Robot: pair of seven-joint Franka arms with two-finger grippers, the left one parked.
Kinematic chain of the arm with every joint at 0, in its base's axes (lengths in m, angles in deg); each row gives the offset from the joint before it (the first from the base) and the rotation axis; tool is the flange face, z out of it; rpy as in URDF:
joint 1: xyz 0 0 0.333 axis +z
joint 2: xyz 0 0 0 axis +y
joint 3: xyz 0 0 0.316 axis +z
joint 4: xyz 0.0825 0 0 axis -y
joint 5: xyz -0.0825 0 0.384 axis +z
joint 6: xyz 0 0 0 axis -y
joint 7: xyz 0.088 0 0 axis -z
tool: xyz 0 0 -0.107 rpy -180 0 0
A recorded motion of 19 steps. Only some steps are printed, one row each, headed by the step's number.
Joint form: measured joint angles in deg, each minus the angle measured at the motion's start. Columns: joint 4, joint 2, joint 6, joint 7, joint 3, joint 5, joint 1.
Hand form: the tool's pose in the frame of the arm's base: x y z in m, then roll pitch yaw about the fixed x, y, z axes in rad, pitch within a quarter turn. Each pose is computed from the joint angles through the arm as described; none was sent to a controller.
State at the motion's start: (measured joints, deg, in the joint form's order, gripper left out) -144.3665 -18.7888 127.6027 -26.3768 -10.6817 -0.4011 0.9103
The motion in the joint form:
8: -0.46 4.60 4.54 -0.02 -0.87 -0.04 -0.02
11: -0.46 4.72 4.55 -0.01 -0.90 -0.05 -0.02
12: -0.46 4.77 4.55 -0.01 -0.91 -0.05 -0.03
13: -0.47 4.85 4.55 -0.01 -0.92 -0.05 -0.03
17: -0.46 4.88 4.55 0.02 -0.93 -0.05 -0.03
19: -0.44 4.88 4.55 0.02 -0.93 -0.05 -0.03
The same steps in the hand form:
8: 0.4312 -0.0803 0.3653 -3.1124 -0.0386 0.2846
11: 0.4312 -0.0805 0.3644 -3.1119 -0.0368 0.2840
12: 0.4312 -0.0807 0.3640 -3.1117 -0.0359 0.2837
13: 0.4312 -0.0807 0.3633 -3.1112 -0.0344 0.2835
17: 0.4313 -0.0808 0.3632 -3.1111 -0.0341 0.2828
19: 0.4314 -0.0808 0.3633 -3.1112 -0.0344 0.2828

